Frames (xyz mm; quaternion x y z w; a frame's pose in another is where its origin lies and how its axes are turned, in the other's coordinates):
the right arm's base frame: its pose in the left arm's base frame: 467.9 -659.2 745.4 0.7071 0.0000 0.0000 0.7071
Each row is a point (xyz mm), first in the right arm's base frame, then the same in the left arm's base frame.
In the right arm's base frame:
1: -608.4 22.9 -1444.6
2: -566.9 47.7 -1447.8
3: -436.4 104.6 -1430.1
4: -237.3 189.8 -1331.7
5: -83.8 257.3 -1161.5
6: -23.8 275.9 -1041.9
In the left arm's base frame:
1: -140.5 785.4 768.3
2: -99.0 788.6 793.1
3: 31.5 770.9 850.0
4: 230.6 672.5 935.2
5: 384.1 502.3 1002.7
6: 444.1 382.7 1021.3

